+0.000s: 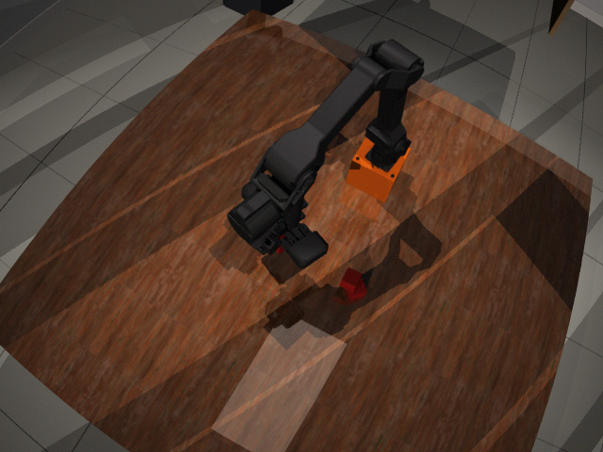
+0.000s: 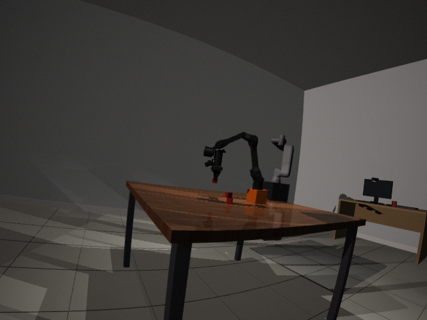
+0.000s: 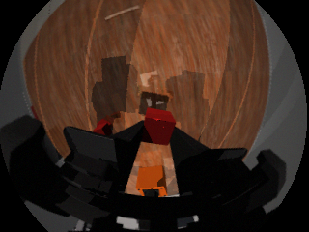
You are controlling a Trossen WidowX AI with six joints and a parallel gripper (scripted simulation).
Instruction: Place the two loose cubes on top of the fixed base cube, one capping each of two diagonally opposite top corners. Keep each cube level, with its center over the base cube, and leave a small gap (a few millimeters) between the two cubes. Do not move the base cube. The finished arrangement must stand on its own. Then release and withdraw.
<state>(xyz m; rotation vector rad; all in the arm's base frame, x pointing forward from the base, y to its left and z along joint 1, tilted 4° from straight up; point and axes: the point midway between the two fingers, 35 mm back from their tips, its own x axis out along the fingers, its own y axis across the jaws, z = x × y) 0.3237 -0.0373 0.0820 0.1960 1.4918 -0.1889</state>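
Right now the red cube is 5 cm behind my gripper tip, 15 cm to the left of it and 8 cm below it.
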